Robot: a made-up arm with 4 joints.
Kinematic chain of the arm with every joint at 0, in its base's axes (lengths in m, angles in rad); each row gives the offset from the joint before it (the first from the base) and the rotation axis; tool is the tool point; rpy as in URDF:
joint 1: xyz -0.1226 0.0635 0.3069 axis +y
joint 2: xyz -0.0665 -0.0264 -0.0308 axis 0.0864 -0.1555 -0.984
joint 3: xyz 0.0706 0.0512 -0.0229 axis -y
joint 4: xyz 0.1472 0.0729 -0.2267 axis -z
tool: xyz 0.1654 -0.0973 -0.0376 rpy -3.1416 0 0
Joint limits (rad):
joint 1: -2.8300..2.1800
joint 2: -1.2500..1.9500
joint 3: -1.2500..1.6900
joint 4: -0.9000..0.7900
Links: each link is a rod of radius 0.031 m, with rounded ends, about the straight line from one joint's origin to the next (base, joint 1, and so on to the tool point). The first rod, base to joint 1, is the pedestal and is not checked.
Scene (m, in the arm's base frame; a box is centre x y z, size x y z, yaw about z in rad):
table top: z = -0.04
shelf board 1: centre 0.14 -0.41 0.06 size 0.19 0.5 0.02 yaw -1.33
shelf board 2: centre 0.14 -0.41 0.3 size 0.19 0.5 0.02 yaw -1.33
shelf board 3: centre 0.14 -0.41 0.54 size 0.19 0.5 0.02 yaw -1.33
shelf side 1: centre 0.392 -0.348 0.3 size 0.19 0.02 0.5 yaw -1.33
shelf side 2: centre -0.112 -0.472 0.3 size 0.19 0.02 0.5 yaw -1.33
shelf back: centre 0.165 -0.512 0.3 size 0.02 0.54 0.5 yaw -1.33
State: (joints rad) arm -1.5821 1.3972 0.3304 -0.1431
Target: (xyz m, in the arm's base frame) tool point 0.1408 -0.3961 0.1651
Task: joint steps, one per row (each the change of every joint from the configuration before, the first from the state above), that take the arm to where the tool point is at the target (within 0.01 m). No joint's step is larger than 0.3 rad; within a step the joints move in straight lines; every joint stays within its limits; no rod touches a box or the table.
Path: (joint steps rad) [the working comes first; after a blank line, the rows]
Joints at the target: -0.9786 1.9500 -0.1564 -0.6909
Straight joint move there: touches shelf board 2.

1: 0.2858 -0.2008 0.0123 0.0409
2: 0.2857 -0.2008 0.0123 0.0409
3: 0.2858 -0.2008 0.0123 0.0409
4: 0.2858 -0.2008 0.0123 0.0409
5: 0.2858 -0.2008 0.0123 0.0409
6: 0.2857 -0.2008 0.0123 0.0409
7: 0.0095 0.1247 0.1011 0.2293
8: 0.0095 0.1247 0.1011 0.2292
9: 0.0095 0.1247 0.1010 0.2292
10: -0.2279 0.2767 -0.1727 -0.2962
11: -0.2279 0.2767 -0.1728 -0.2961
12: -0.2279 0.2767 -0.1727 -0.2962
13: -0.2280 0.2767 -0.1728 -0.2962
14: -0.2279 0.2767 -0.1728 -0.2962

